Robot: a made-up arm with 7 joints. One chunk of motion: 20 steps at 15 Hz.
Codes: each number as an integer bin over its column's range. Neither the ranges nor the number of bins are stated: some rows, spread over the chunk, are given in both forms.
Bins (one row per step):
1: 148 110 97 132 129 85 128
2: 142 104 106 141 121 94 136
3: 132 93 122 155 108 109 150
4: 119 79 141 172 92 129 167
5: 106 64 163 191 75 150 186
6: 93 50 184 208 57 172 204
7: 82 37 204 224 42 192 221
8: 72 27 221 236 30 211 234
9: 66 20 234 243 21 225 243
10: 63 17 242 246 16 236 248
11: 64 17 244 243 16 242 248
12: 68 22 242 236 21 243 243
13: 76 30 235 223 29 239 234
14: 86 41 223 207 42 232 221
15: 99 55 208 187 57 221 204
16: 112 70 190 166 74 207 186
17: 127 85 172 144 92 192 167
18: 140 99 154 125 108 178 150
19: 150 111 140 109 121 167 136
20: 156 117 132 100 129 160 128
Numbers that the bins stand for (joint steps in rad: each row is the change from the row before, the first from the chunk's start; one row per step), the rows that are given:
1: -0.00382 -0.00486 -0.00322 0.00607 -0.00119 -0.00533 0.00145
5: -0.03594 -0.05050 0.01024 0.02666 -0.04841 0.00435 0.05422
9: -0.06653 -0.09416 0.02472 0.04481 -0.09564 0.01553 0.10608
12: -0.06500 -0.09217 0.02635 0.04237 -0.09564 0.01821 0.10608
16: -0.03135 -0.04455 0.01575 0.01794 -0.04929 0.01285 0.05422
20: 0.00229 0.00208 0.00392 -0.00510 -0.00119 0.00584 0.00145
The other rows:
2: -0.00841 -0.01082 -0.00138 0.00921 -0.00818 -0.00399 0.00873
3: -0.01606 -0.02173 0.00188 0.01410 -0.01955 -0.00176 0.02147
4: -0.02600 -0.03562 0.00575 0.02003 -0.03355 0.00122 0.03694
6: -0.04588 -0.06439 0.01452 0.03260 -0.06415 0.00763 0.07060
7: -0.05429 -0.07729 0.01860 0.03818 -0.07727 0.01061 0.08607
8: -0.06194 -0.08721 0.02207 0.04237 -0.08776 0.01344 0.09789
10: -0.06882 -0.09713 0.02635 0.04586 -0.10001 0.01717 0.11063
11: -0.06806 -0.09713 0.02676 0.04481 -0.10001 0.01806 0.11063
13: -0.05888 -0.08424 0.02492 0.03783 -0.08864 0.01762 0.09789
14: -0.05124 -0.07332 0.02247 0.03225 -0.07727 0.01657 0.08607
15: -0.04129 -0.05943 0.01942 0.02527 -0.06415 0.01493 0.07060
17: -0.01988 -0.02967 0.01207 0.01026 -0.03355 0.01061 0.03694
18: -0.00994 -0.01578 0.00840 0.00363 -0.01955 0.00853 0.02147
19: -0.00229 -0.00387 0.00555 -0.00196 -0.00818 0.00689 0.00873

